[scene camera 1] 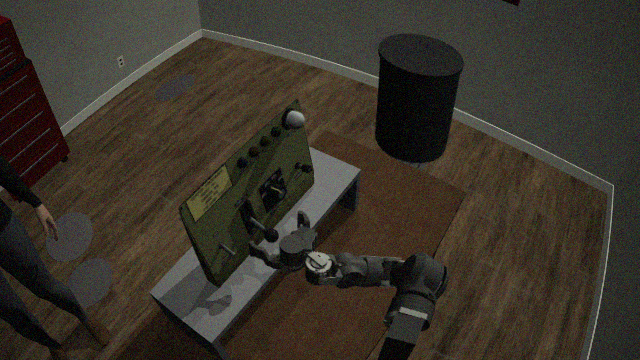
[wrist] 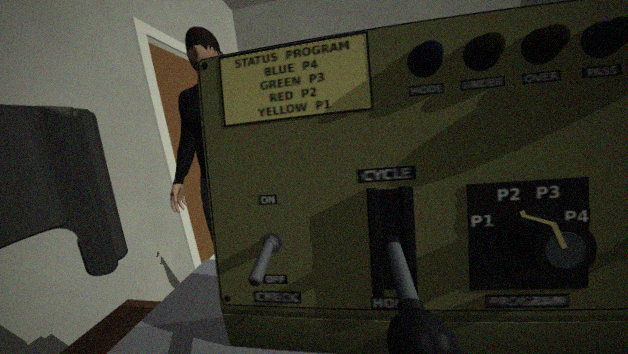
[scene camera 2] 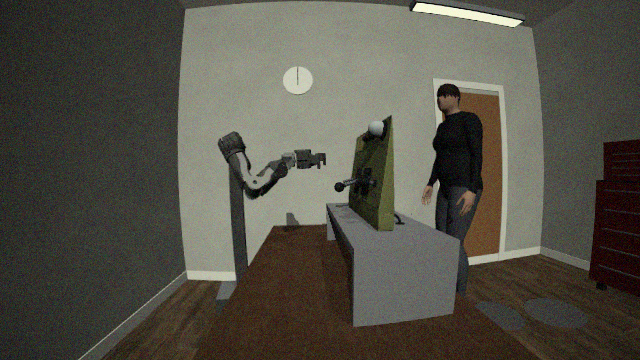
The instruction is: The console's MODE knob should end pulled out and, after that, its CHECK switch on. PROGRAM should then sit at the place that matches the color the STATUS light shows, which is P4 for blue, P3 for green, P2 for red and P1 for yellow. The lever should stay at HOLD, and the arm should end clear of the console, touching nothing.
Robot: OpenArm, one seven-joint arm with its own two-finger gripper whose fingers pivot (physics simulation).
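Note:
The green console (scene camera 1: 227,250) (scene camera 2: 386,200) (wrist: 310,150) stands upright. CHECK's toggle (scene camera 1: 226,249) (wrist: 265,260) tilts down to OFF. The CYCLE lever (scene camera 1: 260,227) (scene camera 2: 345,185) (wrist: 404,275) points down at HOLD. The PROGRAM knob (wrist: 565,252) has a bent yellow pointer (wrist: 537,218); its tip lies between P2 and P3, nearer P2. A dark knob (scene camera 1: 302,167), probably MODE, is at the console's right; its position is unclear. The dome light (scene camera 1: 295,119) (scene camera 2: 376,128) at the top right looks greyish white, with no clear colour. My gripper (scene camera 1: 278,233) (scene camera 2: 323,160) is open, empty, and in front of the console, above the lever's ball; one finger shows in the wrist view.
The console stands on a grey bench (scene camera 1: 335,172) (scene camera 2: 405,280). A row of dark round lamps (scene camera 1: 254,151) (wrist: 425,58) runs along its top, beside a yellow STATUS/PROGRAM card (scene camera 1: 210,192) (wrist: 297,80). A person (scene camera 2: 457,145) (wrist: 190,130) stands behind. A black barrel (scene camera 1: 417,105) stands beyond the bench.

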